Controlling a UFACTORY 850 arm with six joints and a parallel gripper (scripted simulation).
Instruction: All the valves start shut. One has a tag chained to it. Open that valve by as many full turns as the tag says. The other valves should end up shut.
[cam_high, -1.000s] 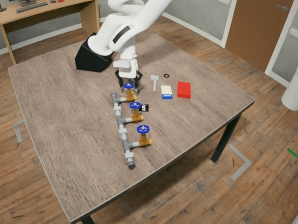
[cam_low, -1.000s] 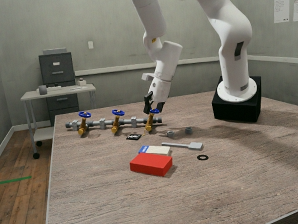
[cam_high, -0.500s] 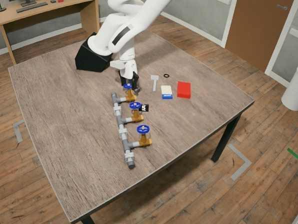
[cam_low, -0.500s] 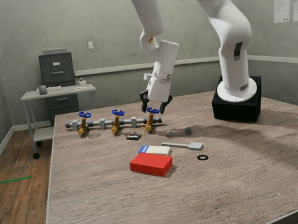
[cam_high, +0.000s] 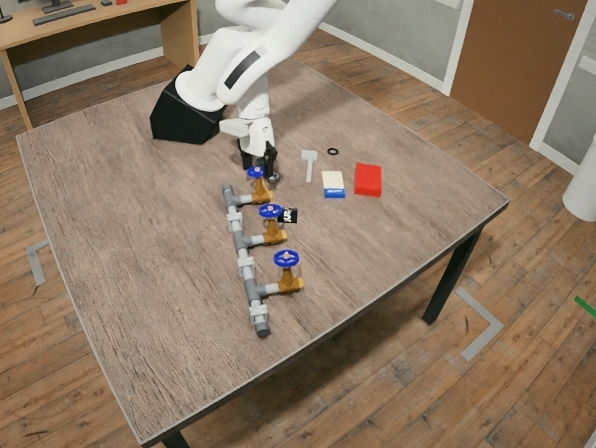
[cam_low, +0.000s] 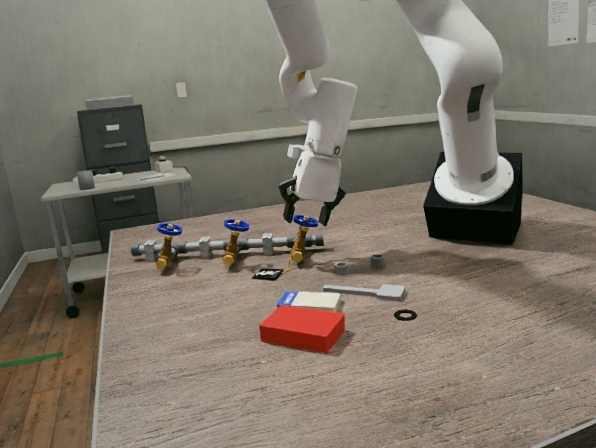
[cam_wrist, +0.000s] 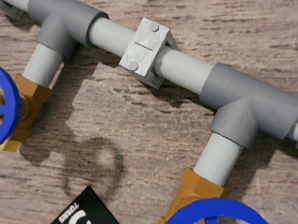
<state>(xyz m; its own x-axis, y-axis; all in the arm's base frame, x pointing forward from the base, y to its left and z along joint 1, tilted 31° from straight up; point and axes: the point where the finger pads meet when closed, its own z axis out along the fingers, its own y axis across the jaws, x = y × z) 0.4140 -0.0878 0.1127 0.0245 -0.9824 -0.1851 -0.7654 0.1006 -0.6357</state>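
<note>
The grey hex nut lies 4 cm behind my hand, 9 cm to the left of it and 10 cm below it. From my hand the other things lie so: grey cap 13 cm behind, 9 cm to the left, 10 cm below; then grey t-shaped tool 5 cm behind, 23 cm to the left, 10 cm below; then black tag 10 cm ahead, 4 cm to the left, 10 cm below.
</note>
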